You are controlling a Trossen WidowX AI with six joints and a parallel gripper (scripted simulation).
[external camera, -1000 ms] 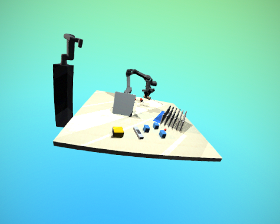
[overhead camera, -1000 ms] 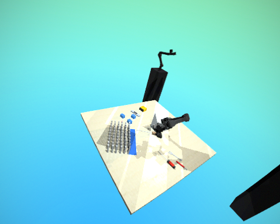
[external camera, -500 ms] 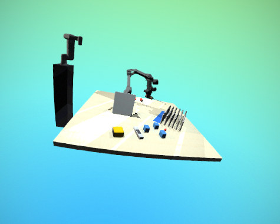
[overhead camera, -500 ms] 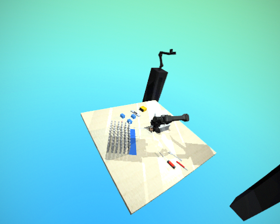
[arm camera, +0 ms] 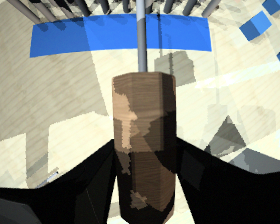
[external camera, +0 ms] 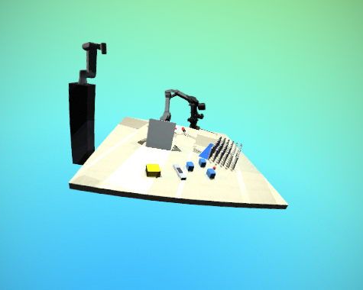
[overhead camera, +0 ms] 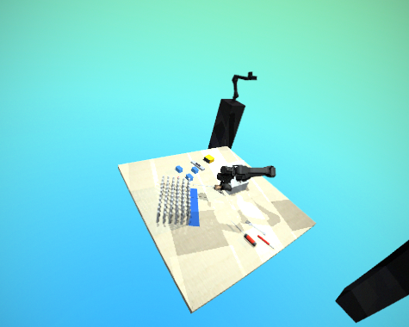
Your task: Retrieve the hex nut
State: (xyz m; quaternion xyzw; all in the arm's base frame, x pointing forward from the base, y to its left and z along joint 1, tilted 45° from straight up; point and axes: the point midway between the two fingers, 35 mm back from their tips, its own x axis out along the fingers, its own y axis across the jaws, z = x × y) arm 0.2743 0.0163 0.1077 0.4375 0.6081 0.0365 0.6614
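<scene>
Right now my gripper tip is 17 cm short of the blue taped strip, 5 cm to the left of it and 17 cm above it. From my gripper tip the other things lie so: grey forked tool: 16 cm behind, 34 cm to the left, 17 cm below; grey bar: 14 cm behind, 49 cm to the right, 16 cm below; wooden-handled tool: 9 cm ahead, 5 cm to the right, 1 cm above.
</scene>
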